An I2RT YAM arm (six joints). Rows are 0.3 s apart.
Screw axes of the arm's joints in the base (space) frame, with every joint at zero. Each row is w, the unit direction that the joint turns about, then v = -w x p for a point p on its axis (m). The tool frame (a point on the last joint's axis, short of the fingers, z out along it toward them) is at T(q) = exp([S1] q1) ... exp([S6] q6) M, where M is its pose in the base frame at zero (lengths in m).
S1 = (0, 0, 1, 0, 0, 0)
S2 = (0, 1, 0, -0.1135, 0, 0.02)
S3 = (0, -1, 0, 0.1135, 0, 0.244)
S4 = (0, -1, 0, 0.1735, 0, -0.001)
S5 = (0, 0, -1, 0, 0.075, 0)
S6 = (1, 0, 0, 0, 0.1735, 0)
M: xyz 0.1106 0 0.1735 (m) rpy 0 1.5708 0 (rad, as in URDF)
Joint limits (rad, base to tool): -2.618..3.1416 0..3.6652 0..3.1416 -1.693..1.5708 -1.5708..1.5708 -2.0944..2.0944
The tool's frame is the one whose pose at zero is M.
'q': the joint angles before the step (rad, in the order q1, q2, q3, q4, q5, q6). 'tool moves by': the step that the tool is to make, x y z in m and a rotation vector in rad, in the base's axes. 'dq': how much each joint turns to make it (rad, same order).
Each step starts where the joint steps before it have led.
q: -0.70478, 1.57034, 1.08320, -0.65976, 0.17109, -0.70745
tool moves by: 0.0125, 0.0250, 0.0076, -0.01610, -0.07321, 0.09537
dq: 0.08566, -0.05225, -0.03221, 0.04673, -0.03327, 0.00557
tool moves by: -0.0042, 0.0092, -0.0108, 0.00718, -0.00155, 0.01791
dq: 0.01636, -0.02248, -0.06433, 0.03876, -0.00671, 0.00183
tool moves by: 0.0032, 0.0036, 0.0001, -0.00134, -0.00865, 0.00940
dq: 0.01618, -0.00014, -0.00118, 0.00793, -0.00010, 0.00781
